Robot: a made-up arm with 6 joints.
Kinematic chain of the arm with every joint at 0, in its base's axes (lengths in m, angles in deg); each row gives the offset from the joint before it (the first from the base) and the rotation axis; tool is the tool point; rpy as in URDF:
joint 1: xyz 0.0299 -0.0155 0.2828 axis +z
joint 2: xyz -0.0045 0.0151 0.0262 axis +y
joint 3: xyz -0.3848 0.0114 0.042 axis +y
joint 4: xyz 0.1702 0.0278 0.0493 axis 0.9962 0 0.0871
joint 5: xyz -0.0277 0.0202 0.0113 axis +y
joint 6: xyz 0.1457 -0.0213 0.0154 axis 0.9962 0 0.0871
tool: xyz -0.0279 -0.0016 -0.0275 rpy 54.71 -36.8 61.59
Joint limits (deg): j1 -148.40..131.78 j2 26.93..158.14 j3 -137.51..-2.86 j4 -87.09..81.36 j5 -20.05..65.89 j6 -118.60..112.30
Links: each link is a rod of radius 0.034 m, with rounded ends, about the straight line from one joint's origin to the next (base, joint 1, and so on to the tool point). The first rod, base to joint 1, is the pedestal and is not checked.
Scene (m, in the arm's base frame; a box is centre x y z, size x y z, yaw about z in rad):
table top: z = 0
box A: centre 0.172 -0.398 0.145 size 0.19 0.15 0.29 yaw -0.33
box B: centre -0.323 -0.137 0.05 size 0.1 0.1 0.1 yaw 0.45
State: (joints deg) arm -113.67 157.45 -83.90 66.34 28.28 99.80
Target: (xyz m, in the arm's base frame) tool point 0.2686 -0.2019 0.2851
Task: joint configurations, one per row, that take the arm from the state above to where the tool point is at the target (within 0.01 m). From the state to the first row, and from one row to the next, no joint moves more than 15 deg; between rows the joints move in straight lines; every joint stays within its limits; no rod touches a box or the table.
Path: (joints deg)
1: -108.41 142.69 -94.62 69.34 26.18 97.45
2: -103.15 127.92 -105.34 72.35 24.08 95.10
3: -97.89 113.16 -116.07 75.35 21.98 92.75
4: -92.63 98.39 -126.79 78.36 19.89 90.40
5: -87.37 83.63 -137.51 81.36 17.79 88.05
6: -84.19 90.98 -124.33 77.79 21.38 89.06
7: -81.01 98.34 -111.14 74.22 24.98 90.06
8: -77.84 105.70 -97.96 70.66 28.57 91.07
9: -74.66 113.06 -84.78 67.09 32.17 92.08
10: -71.49 120.42 -71.59 63.52 35.76 93.09
11: -68.31 127.78 -58.41 59.95 39.35 94.10
12: -65.14 135.14 -45.23 56.38 42.95 95.11
13: -61.96 142.50 -32.04 52.81 46.54 96.12

